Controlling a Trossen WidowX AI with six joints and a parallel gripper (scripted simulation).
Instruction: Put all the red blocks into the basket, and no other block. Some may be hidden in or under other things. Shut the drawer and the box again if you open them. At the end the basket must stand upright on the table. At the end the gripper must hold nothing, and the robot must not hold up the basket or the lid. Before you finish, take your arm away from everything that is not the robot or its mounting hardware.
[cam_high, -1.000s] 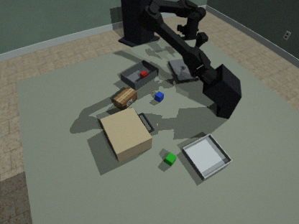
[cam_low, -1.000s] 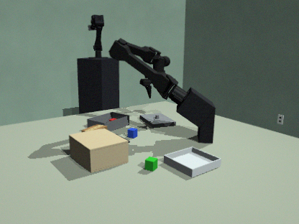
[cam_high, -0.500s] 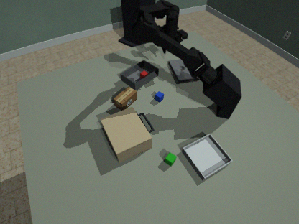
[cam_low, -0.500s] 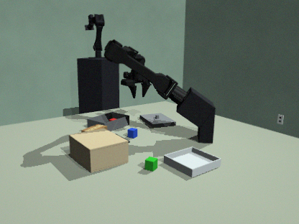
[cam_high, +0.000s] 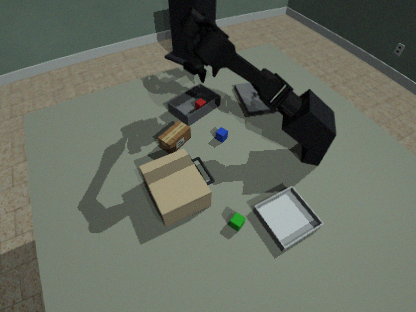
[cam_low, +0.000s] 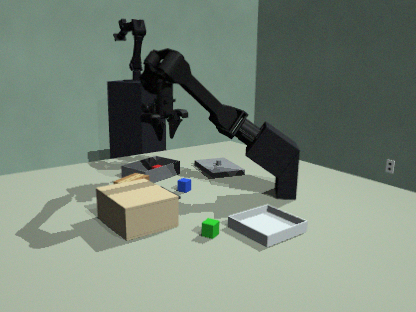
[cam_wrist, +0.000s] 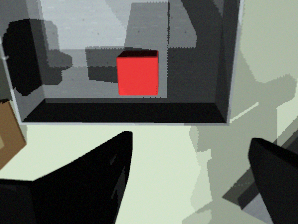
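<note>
Now: the shallow tray 270 mm ahead of my hand, 490 mm to the left of it and 150 mm below it. The rest, counted from my hand: blue block: 120 mm ahead, 150 mm to the left, 150 mm below; then knobbed lid: 170 mm behind, 130 mm to the left, 150 mm below; then brown box: 230 mm ahead, 30 mm to the left, 130 mm below.
</note>
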